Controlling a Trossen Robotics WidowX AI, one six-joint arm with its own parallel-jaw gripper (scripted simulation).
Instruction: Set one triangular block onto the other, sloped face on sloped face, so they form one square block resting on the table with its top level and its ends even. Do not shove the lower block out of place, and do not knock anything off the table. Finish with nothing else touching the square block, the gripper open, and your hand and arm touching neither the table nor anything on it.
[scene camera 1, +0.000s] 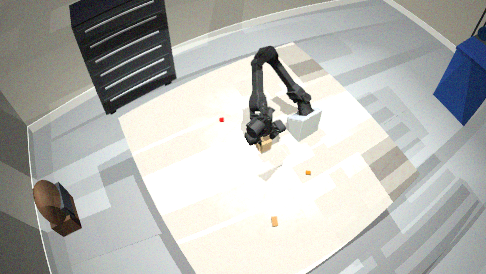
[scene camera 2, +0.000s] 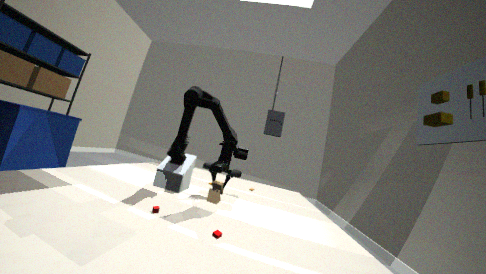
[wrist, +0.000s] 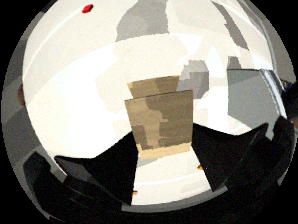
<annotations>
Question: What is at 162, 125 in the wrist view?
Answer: A tan triangular block.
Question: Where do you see a tan triangular block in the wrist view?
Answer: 165, 84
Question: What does my gripper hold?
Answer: A tan triangular block.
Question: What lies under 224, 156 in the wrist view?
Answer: My gripper.
</annotations>
